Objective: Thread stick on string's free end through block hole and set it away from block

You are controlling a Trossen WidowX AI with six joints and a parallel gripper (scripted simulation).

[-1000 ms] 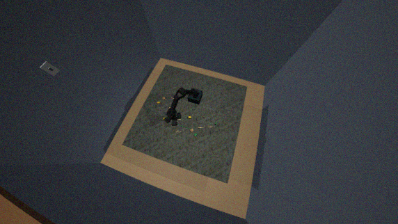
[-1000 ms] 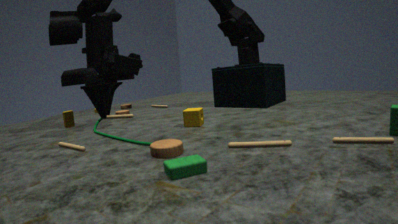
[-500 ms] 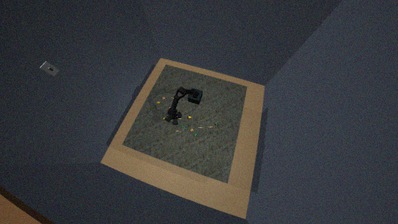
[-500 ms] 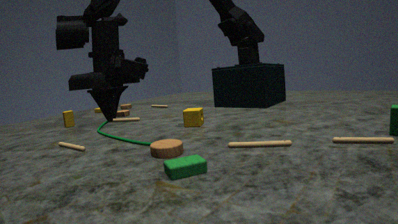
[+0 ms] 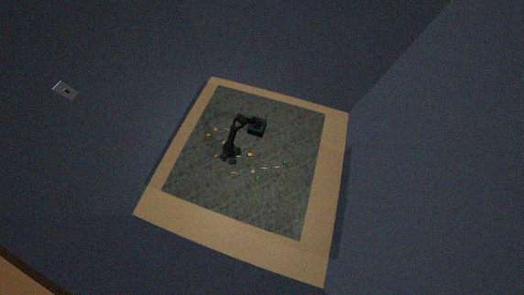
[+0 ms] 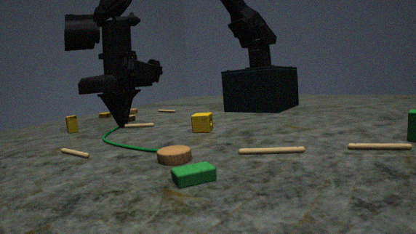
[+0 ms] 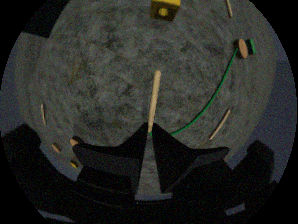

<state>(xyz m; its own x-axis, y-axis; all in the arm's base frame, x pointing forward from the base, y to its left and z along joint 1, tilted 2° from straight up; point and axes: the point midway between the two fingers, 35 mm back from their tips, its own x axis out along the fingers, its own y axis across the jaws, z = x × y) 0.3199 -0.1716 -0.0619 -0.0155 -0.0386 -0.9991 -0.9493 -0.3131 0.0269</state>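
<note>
The yellow block is 15 cm to the left of my gripper tip and 5 cm behind it. The rest, counted from my gripper tip: green block: 27 cm to the left, 15 cm ahead, 1 cm below; then thin wooden stick: 1 cm to the left; then round wooden button: 21 cm to the left, 10 cm ahead, 1 cm below.
</note>
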